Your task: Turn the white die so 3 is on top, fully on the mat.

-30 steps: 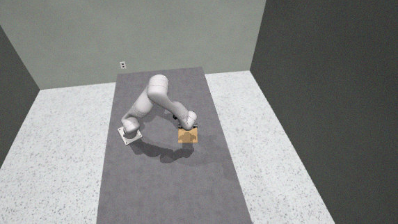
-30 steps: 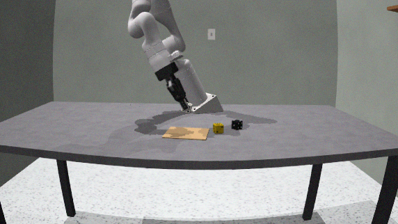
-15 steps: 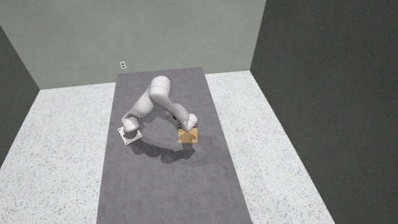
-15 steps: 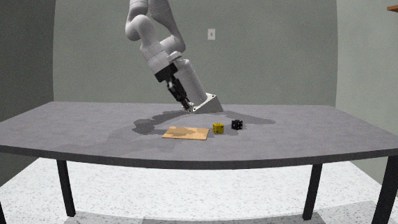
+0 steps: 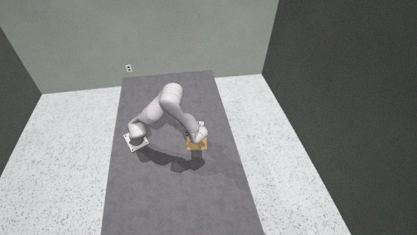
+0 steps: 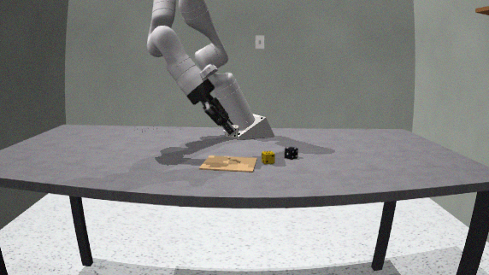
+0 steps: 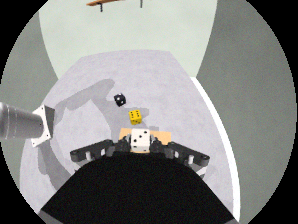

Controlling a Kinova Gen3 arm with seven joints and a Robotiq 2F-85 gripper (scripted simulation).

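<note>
Right now my hand is 10 mm short of the tan mat and 100 mm above it. Round my hand: white die: 10 mm to the left, 10 mm below; yellow die: 10 mm behind, 110 mm to the left, 80 mm below; black die: 60 mm behind, 180 mm to the left, 80 mm below.
</note>
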